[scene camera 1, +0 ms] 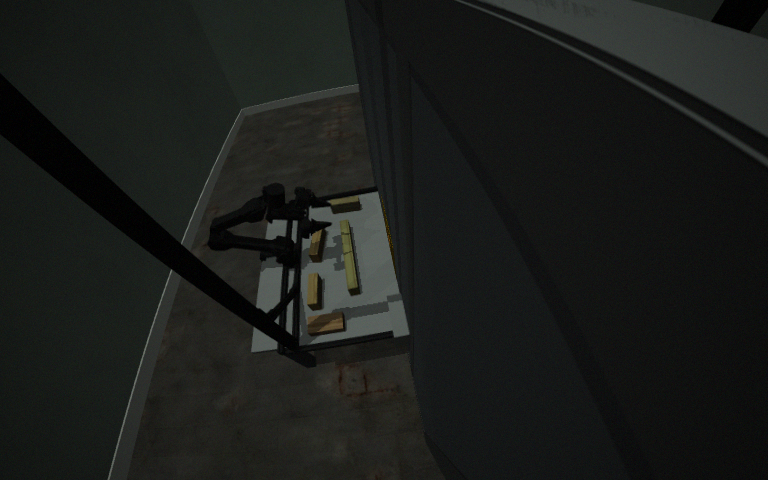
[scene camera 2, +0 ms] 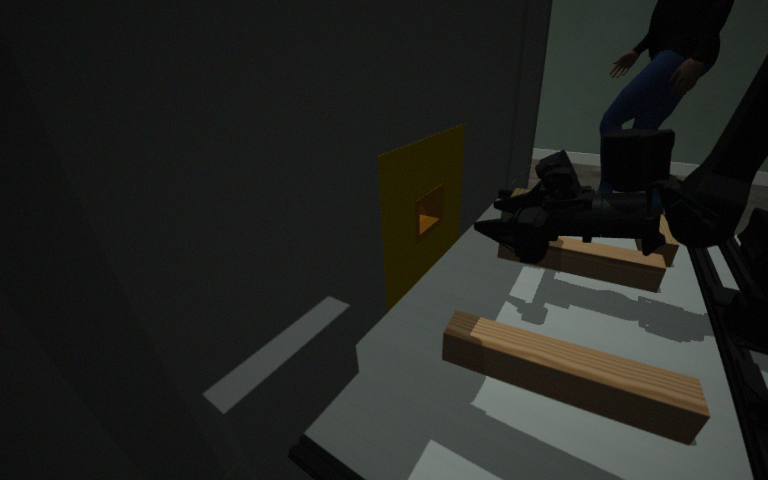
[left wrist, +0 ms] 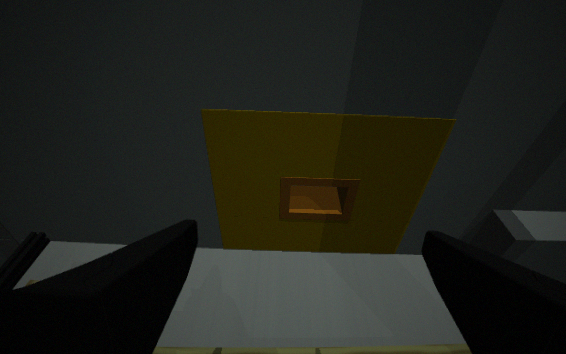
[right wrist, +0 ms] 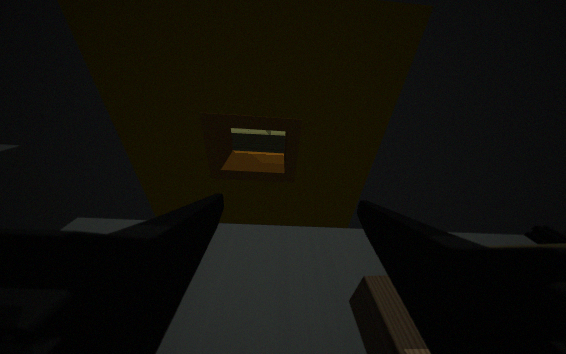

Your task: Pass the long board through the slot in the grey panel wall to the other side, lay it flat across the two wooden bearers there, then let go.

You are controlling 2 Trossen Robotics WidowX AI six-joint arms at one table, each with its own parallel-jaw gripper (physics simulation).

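Frame: origin at the left arm's base, x ahead, y right, z down, level; metres.
Seen in the pictures: left gripper, fingertip midpoint: [scene camera 1: 331, 214] [left wrist: 311, 236]; right gripper, fingertip midpoint: [scene camera 2: 484, 214] [right wrist: 292, 203]; left arm's base at its link origin: [scene camera 1: 291, 262]; right arm's base at its link origin: [scene camera 2: 759, 337].
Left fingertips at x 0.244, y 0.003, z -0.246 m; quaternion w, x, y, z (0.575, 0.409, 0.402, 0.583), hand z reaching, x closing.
Note:
Pixels of each thing's top centre, then the offset from my left fingertips to it. "*": a spot on its surface instead.
- long yellowish board at its top centre: [right wrist: 272, 132] [scene camera 1: 347, 251] dx +0.014, dy +0.022, dz +0.204 m
- slot's orange rim at a spot on its surface: [right wrist: 215, 147] [scene camera 2: 419, 220] * dx +0.240, dy +0.071, dz +0.154 m
- wooden block at its top centre: [scene camera 2: 656, 226] dx +0.570, dy -0.241, dz +0.221 m
- pale block at a spot on its surface: [scene camera 1: 399, 316] * dx +0.168, dy +0.347, dz +0.165 m
The long yellowish board [scene camera 1: 350, 271] [left wrist: 270, 350] lies flat on the table, parallel to the grey panel wall [scene camera 1: 481, 283] [scene camera 2: 226, 141]. The slot's orange rim [scene camera 2: 417, 221] [left wrist: 284, 200] [right wrist: 215, 147] sits in a yellow panel [scene camera 2: 421, 169] [left wrist: 260, 150] [right wrist: 165, 75]. My left gripper [scene camera 1: 329, 213] [left wrist: 311, 236] is open and empty, above the table near the board's upper end in scene camera 1. My right gripper [scene camera 2: 487, 215] [right wrist: 292, 203] is open and empty, facing the wall below slot height in its wrist view. Two wooden bearers [scene camera 2: 574, 367] [scene camera 2: 600, 260] lie on the table there, roughly parallel.
Around the board lie several wooden blocks [scene camera 1: 344, 204] [scene camera 1: 317, 246] [scene camera 1: 314, 291] [scene camera 1: 326, 323]. Another wooden block [scene camera 2: 669, 243] lies behind the far bearer. A pale block [scene camera 1: 399, 316] stands against the wall. A dark post [scene camera 1: 169, 243] crosses scene camera 1. A person [scene camera 2: 640, 101] stands at the back.

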